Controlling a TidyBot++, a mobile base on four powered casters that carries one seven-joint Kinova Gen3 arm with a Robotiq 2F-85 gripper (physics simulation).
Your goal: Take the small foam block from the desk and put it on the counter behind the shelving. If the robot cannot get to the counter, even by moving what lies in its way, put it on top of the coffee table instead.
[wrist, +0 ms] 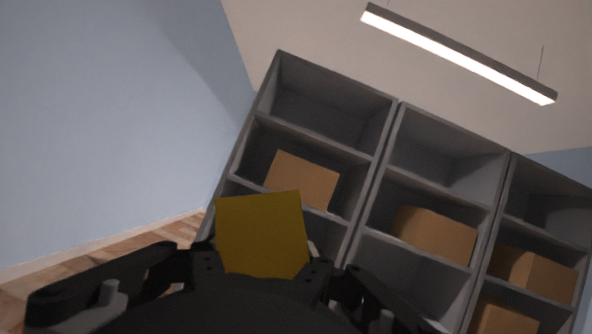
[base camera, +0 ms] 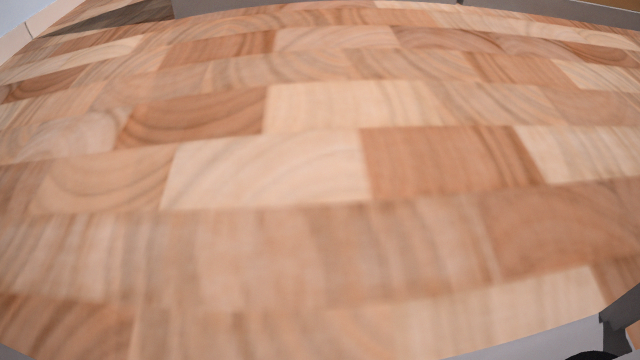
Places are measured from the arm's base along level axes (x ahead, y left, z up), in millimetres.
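Pixels of known places: gripper, fingertip midpoint: (wrist: 266, 246).
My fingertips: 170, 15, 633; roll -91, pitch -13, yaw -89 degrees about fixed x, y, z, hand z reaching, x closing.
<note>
Behind a point stands the place of what it marks, as x, y, z.
The small foam block (wrist: 262, 235) @[136, 22, 652] is yellow and sits between the fingers at the lower middle of the wrist view. My gripper (wrist: 266, 246) @[170, 15, 633] is shut on it and holds it up in the air. Grey shelving (wrist: 398, 125) @[1164, -578, 1325] stands beyond the gripper in the wrist view, tilted in the picture, in several tall units side by side. Its grey base (base camera: 320, 2) @[1178, -79, -394] also shows along the top edge of the base camera view. The counter, the desk and the coffee table do not show in either view.
Brown boxes (wrist: 305, 177) @[1198, -115, 757] (wrist: 435, 232) @[1169, -1085, 737] (wrist: 532, 272) @[1143, -1933, 726] sit in the shelving's compartments. A blue wall (wrist: 110, 125) @[1234, 1217, 592] is at the left, with a wood floor (wrist: 170, 232) @[2274, 1016, -397] (base camera: 320, 165) @[458, -19, -396] along its foot. A dark shadow lies on the floor left of the shelving's base. A long lamp (wrist: 457, 55) @[856, -618, 1681] hangs from the ceiling.
</note>
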